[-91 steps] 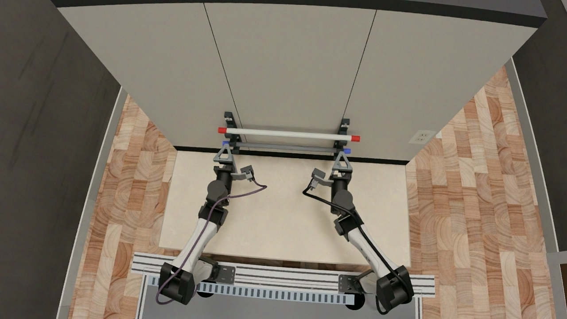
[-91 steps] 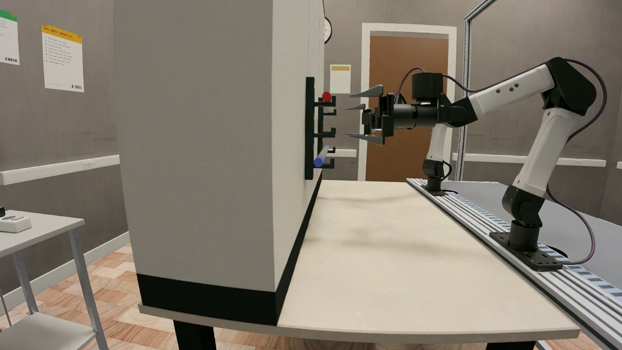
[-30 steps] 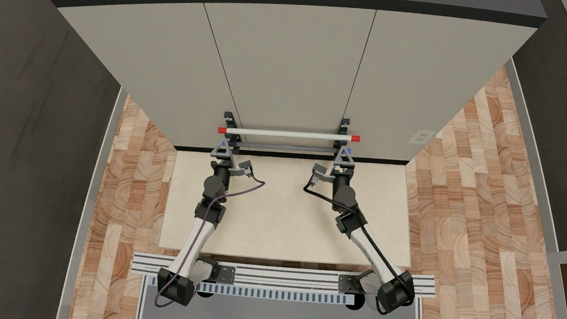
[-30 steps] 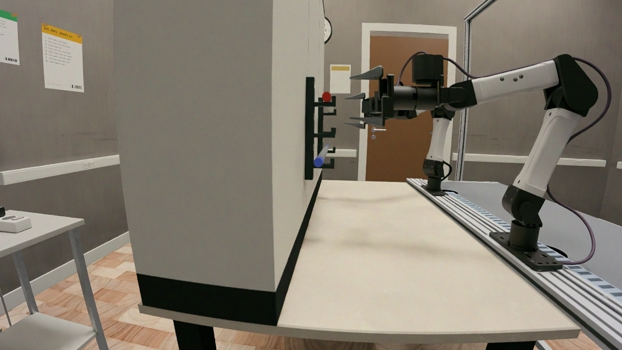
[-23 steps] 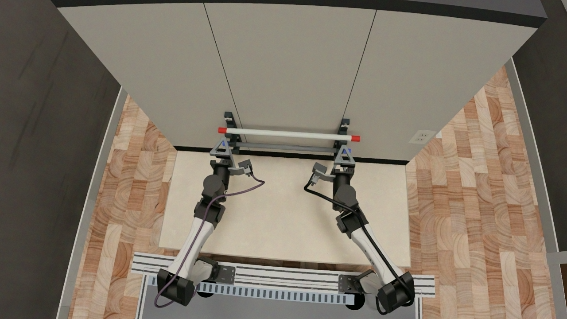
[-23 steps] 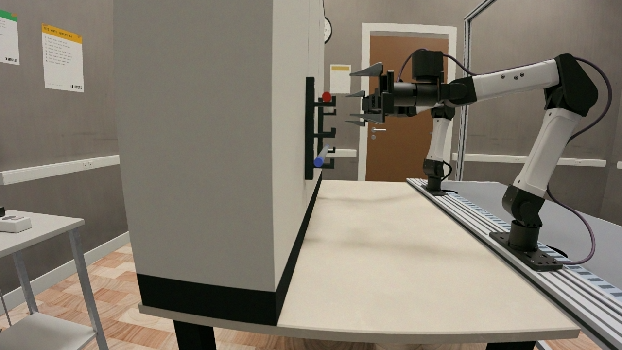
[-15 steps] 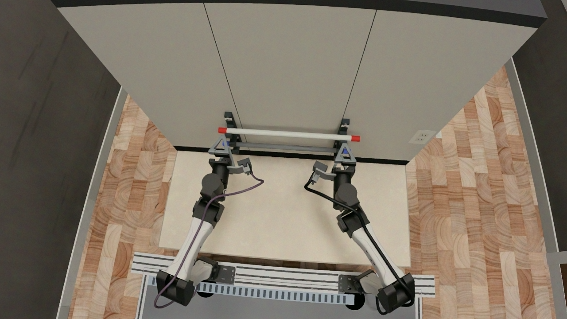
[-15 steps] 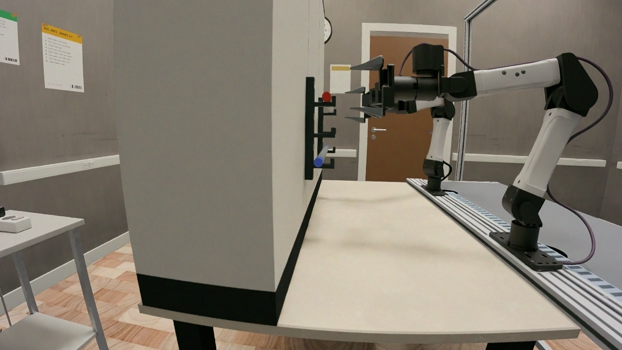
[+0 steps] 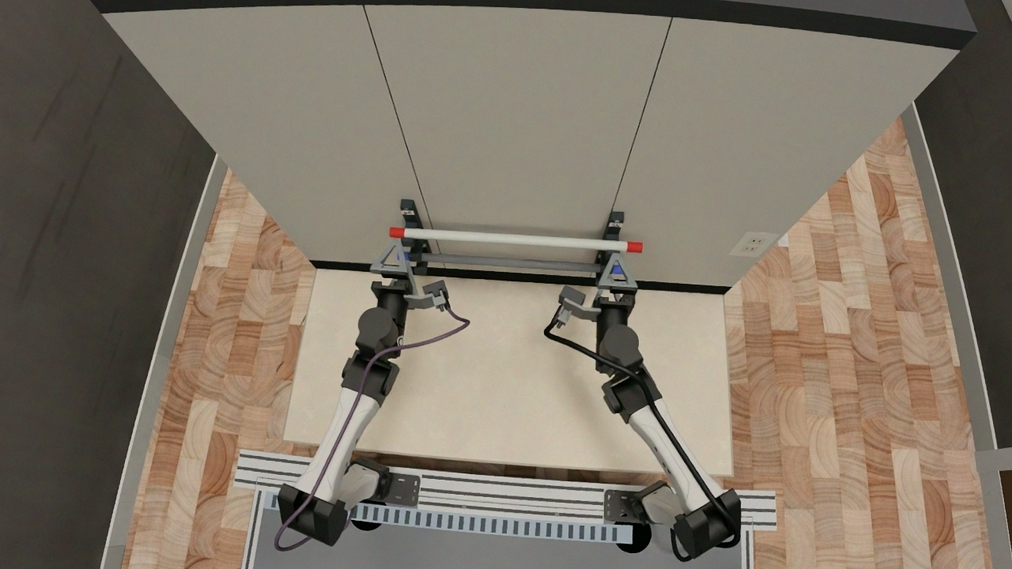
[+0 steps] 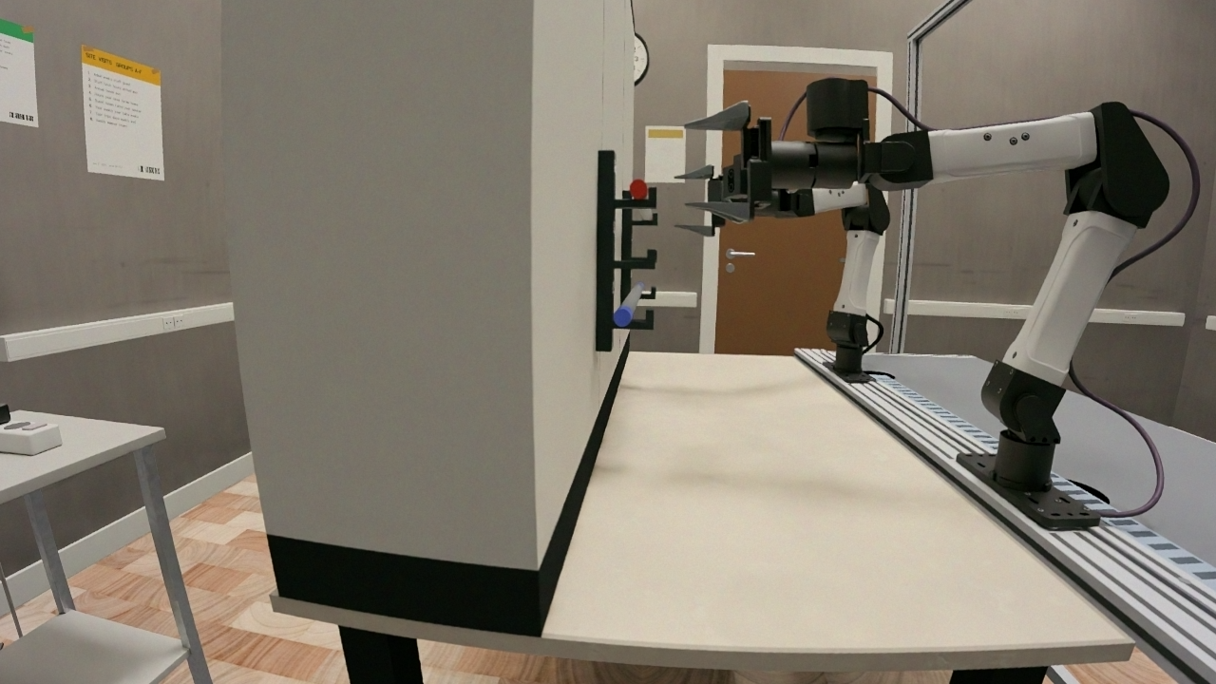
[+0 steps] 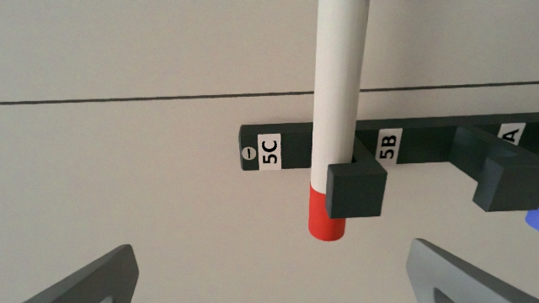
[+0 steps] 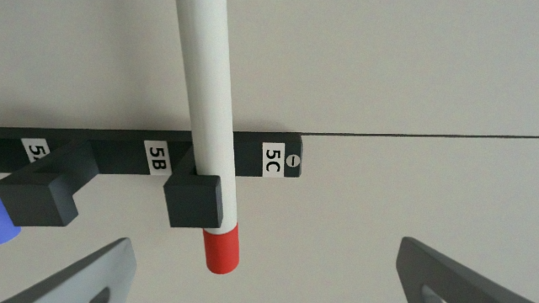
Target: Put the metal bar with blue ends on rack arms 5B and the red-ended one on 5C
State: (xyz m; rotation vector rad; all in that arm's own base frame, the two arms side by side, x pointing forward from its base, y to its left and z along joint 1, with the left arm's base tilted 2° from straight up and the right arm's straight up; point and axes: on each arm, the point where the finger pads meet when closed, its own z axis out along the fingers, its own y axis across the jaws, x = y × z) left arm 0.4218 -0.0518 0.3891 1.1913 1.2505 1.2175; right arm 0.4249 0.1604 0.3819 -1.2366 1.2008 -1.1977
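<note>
Now: left hand 20 cm to the left of the blue-ended bar, 18 cm above it and 8 cm short of it. The rest, counted from my left hand: pale cabinet: 23 cm ahead, 21 cm to the right, 6 cm above; then red-ended bar: 21 cm to the right, 6 cm ahead, 3 cm below.
</note>
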